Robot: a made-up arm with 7 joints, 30 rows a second.
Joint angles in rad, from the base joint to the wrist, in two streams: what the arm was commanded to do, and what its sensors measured. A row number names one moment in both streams.
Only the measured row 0 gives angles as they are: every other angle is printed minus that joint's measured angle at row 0.
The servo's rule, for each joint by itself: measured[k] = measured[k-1] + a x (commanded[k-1-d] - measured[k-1]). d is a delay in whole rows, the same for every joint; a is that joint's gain. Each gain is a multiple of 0.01, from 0.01 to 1. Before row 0 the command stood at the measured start. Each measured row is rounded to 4 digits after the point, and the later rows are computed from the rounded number. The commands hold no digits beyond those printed.
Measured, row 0: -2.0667, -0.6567, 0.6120, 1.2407, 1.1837, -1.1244, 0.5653
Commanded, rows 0 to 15: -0.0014, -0.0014, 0.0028, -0.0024, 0.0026, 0.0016, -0.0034; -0.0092, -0.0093, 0.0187, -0.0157, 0.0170, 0.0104, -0.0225; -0.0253, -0.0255, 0.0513, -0.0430, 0.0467, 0.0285, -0.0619; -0.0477, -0.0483, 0.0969, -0.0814, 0.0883, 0.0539, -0.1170; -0.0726, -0.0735, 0.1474, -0.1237, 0.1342, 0.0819, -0.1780; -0.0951, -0.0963, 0.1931, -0.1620, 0.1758, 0.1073, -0.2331; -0.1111, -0.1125, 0.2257, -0.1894, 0.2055, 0.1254, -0.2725; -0.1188, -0.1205, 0.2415, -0.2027, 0.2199, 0.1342, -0.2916; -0.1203, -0.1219, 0.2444, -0.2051, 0.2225, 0.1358, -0.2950; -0.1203, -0.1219, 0.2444, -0.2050, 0.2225, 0.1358, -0.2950; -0.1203, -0.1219, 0.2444, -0.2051, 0.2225, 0.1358, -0.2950; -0.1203, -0.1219, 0.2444, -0.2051, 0.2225, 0.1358, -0.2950; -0.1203, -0.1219, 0.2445, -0.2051, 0.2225, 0.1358, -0.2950; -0.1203, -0.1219, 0.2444, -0.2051, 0.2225, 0.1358, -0.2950; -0.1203, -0.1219, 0.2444, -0.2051, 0.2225, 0.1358, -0.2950; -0.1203, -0.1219, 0.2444, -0.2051, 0.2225, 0.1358, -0.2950
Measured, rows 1 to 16: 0.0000, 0.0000, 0.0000, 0.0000, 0.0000, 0.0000, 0.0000; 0.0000, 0.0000, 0.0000, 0.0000, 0.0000, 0.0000, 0.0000; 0.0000, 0.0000, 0.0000, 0.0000, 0.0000, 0.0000, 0.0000; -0.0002, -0.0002, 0.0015, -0.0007, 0.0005, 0.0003, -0.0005; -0.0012, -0.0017, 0.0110, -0.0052, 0.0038, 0.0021, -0.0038; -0.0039, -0.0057, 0.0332, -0.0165, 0.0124, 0.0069, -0.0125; -0.0087, -0.0129, 0.0682, -0.0360, 0.0276, 0.0154, -0.0282; -0.0157, -0.0232, 0.1118, -0.0623, 0.0489, 0.0274, -0.0507; -0.0244, -0.0356, 0.1565, -0.0922, 0.0743, 0.0418, -0.0781; -0.0339, -0.0487, 0.1946, -0.1214, 0.1005, 0.0568, -0.1073; -0.0432, -0.0609, 0.2204, -0.1458, 0.1244, 0.0707, -0.1349; -0.0517, -0.0713, 0.2336, -0.1636, 0.1440, 0.0824, -0.1589; -0.0592, -0.0799, 0.2395, -0.1760, 0.1597, 0.0920, -0.1793; -0.0659, -0.0870, 0.2422, -0.1847, 0.1723, 0.0999, -0.1967; -0.0719, -0.0929, 0.2434, -0.1908, 0.1823, 0.1064, -0.2114; -0.0772, -0.0978, 0.2440, -0.1951, 0.1903, 0.1117, -0.2239
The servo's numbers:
d 3
a 0.11 0.17 0.55 0.30 0.20 0.18 0.15

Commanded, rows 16 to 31: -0.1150, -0.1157, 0.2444, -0.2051, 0.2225, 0.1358, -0.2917; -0.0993, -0.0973, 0.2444, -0.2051, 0.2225, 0.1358, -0.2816; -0.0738, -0.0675, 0.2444, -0.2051, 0.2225, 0.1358, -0.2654; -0.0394, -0.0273, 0.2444, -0.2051, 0.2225, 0.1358, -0.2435; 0.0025, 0.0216, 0.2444, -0.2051, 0.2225, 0.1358, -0.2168; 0.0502, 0.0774, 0.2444, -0.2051, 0.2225, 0.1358, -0.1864; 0.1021, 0.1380, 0.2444, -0.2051, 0.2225, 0.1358, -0.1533; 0.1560, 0.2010, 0.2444, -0.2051, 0.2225, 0.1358, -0.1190; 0.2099, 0.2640, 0.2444, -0.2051, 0.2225, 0.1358, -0.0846; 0.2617, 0.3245, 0.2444, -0.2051, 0.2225, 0.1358, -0.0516; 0.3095, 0.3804, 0.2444, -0.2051, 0.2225, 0.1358, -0.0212; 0.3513, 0.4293, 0.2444, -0.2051, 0.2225, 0.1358, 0.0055; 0.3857, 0.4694, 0.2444, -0.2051, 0.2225, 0.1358, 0.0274; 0.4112, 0.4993, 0.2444, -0.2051, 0.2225, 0.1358, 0.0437; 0.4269, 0.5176, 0.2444, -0.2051, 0.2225, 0.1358, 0.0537; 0.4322, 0.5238, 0.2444, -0.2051, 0.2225, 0.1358, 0.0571
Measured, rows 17 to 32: -0.0819, -0.1019, 0.2442, -0.1981, 0.1967, 0.1160, -0.2346; -0.0861, -0.1053, 0.2443, -0.2002, 0.2019, 0.1196, -0.2437; -0.0899, -0.1081, 0.2444, -0.2017, 0.2060, 0.1225, -0.2514; -0.0927, -0.1094, 0.2444, -0.2027, 0.2093, 0.1249, -0.2574; -0.0934, -0.1073, 0.2444, -0.2034, 0.2119, 0.1269, -0.2610; -0.0912, -0.1005, 0.2444, -0.2039, 0.2140, 0.1285, -0.2617; -0.0855, -0.0881, 0.2444, -0.2043, 0.2157, 0.1298, -0.2590; -0.0758, -0.0695, 0.2444, -0.2045, 0.2171, 0.1309, -0.2527; -0.0619, -0.0445, 0.2444, -0.2047, 0.2182, 0.1318, -0.2428; -0.0439, -0.0135, 0.2444, -0.2048, 0.2191, 0.1325, -0.2294; -0.0219, 0.0230, 0.2444, -0.2049, 0.2198, 0.1331, -0.2128; 0.0036, 0.0640, 0.2444, -0.2050, 0.2203, 0.1336, -0.1936; 0.0320, 0.1083, 0.2444, -0.2050, 0.2207, 0.1340, -0.1723; 0.0625, 0.1546, 0.2444, -0.2050, 0.2211, 0.1343, -0.1496; 0.0943, 0.2013, 0.2444, -0.2050, 0.2214, 0.1346, -0.1263; 0.1264, 0.2469, 0.2444, -0.2050, 0.2216, 0.1348, -0.1032
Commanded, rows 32 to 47: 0.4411, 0.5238, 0.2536, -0.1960, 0.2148, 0.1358, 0.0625; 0.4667, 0.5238, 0.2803, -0.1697, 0.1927, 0.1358, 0.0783; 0.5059, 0.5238, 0.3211, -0.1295, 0.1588, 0.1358, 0.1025; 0.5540, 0.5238, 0.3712, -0.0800, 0.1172, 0.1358, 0.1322; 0.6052, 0.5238, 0.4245, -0.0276, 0.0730, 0.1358, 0.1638; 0.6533, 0.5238, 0.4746, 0.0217, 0.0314, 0.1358, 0.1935; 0.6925, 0.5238, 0.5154, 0.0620, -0.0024, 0.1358, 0.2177; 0.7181, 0.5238, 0.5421, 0.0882, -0.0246, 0.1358, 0.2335; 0.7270, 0.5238, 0.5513, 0.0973, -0.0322, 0.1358, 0.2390; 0.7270, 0.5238, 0.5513, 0.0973, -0.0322, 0.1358, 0.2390; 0.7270, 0.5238, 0.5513, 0.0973, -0.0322, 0.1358, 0.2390; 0.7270, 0.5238, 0.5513, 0.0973, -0.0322, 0.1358, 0.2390; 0.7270, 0.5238, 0.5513, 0.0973, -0.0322, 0.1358, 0.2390; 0.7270, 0.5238, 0.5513, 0.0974, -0.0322, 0.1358, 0.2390; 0.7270, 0.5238, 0.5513, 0.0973, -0.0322, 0.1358, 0.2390; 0.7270, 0.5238, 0.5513, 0.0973, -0.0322, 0.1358, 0.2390
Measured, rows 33 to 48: 0.1577, 0.2898, 0.2444, -0.2050, 0.2218, 0.1350, -0.0812; 0.1873, 0.3285, 0.2444, -0.2050, 0.2219, 0.1351, -0.0610; 0.2142, 0.3617, 0.2444, -0.2050, 0.2220, 0.1352, -0.0433; 0.2392, 0.3893, 0.2495, -0.2023, 0.2206, 0.1353, -0.0274; 0.2642, 0.4122, 0.2664, -0.1925, 0.2150, 0.1354, -0.0115; 0.2908, 0.4312, 0.2965, -0.1736, 0.2038, 0.1355, 0.0056; 0.3198, 0.4469, 0.3376, -0.1455, 0.1865, 0.1356, 0.0246; 0.3512, 0.4600, 0.3854, -0.1101, 0.1638, 0.1356, 0.0455; 0.3844, 0.4708, 0.4345, -0.0706, 0.1373, 0.1356, 0.0677; 0.4183, 0.4798, 0.4790, -0.0308, 0.1094, 0.1356, 0.0902; 0.4513, 0.4873, 0.5137, 0.0049, 0.0826, 0.1356, 0.1117; 0.4816, 0.4935, 0.5344, 0.0326, 0.0596, 0.1356, 0.1308; 0.5086, 0.4987, 0.5437, 0.0520, 0.0412, 0.1356, 0.1470; 0.5326, 0.5030, 0.5479, 0.0656, 0.0265, 0.1356, 0.1608; 0.5540, 0.5065, 0.5498, 0.0751, 0.0148, 0.1356, 0.1725; 0.5730, 0.5094, 0.5506, 0.0818, 0.0054, 0.1356, 0.1825
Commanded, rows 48 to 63: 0.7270, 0.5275, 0.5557, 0.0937, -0.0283, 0.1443, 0.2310; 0.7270, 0.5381, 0.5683, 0.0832, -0.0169, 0.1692, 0.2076; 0.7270, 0.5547, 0.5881, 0.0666, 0.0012, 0.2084, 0.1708; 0.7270, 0.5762, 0.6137, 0.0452, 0.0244, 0.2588, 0.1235; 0.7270, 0.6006, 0.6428, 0.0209, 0.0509, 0.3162, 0.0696; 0.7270, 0.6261, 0.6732, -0.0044, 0.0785, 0.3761, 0.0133; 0.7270, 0.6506, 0.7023, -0.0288, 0.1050, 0.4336, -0.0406; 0.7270, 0.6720, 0.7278, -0.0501, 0.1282, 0.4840, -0.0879; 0.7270, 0.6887, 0.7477, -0.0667, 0.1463, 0.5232, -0.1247; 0.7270, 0.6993, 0.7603, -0.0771, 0.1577, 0.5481, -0.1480; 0.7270, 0.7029, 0.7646, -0.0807, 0.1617, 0.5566, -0.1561; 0.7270, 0.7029, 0.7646, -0.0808, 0.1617, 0.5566, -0.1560; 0.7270, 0.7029, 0.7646, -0.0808, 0.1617, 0.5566, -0.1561; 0.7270, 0.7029, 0.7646, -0.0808, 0.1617, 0.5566, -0.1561; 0.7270, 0.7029, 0.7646, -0.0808, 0.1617, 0.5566, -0.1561; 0.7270, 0.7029, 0.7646, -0.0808, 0.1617, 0.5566, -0.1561
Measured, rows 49 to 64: 0.5899, 0.5118, 0.5510, 0.0865, -0.0021, 0.1356, 0.1910; 0.6050, 0.5138, 0.5512, 0.0897, -0.0081, 0.1356, 0.1982; 0.6184, 0.5155, 0.5513, 0.0920, -0.0129, 0.1356, 0.2043; 0.6303, 0.5175, 0.5537, 0.0925, -0.0160, 0.1372, 0.2083; 0.6409, 0.5210, 0.5617, 0.0897, -0.0162, 0.1430, 0.2082; 0.6504, 0.5267, 0.5762, 0.0828, -0.0127, 0.1548, 0.2026; 0.6588, 0.5351, 0.5968, 0.0715, -0.0053, 0.1735, 0.1907; 0.6663, 0.5462, 0.6221, 0.0563, 0.0059, 0.1992, 0.1725; 0.6730, 0.5598, 0.6502, 0.0381, 0.0204, 0.2310, 0.1486; 0.6789, 0.5752, 0.6789, 0.0180, 0.0373, 0.2675, 0.1202; 0.6842, 0.5917, 0.7058, -0.0024, 0.0555, 0.3065, 0.0890; 0.6889, 0.6082, 0.7288, -0.0217, 0.0737, 0.3455, 0.0569; 0.6931, 0.6237, 0.7461, -0.0383, 0.0905, 0.3820, 0.0262; 0.6968, 0.6372, 0.7563, -0.0510, 0.1047, 0.4134, -0.0011; 0.7001, 0.6484, 0.7609, -0.0599, 0.1161, 0.4392, -0.0243; 0.7031, 0.6577, 0.7629, -0.0662, 0.1252, 0.4603, -0.0441
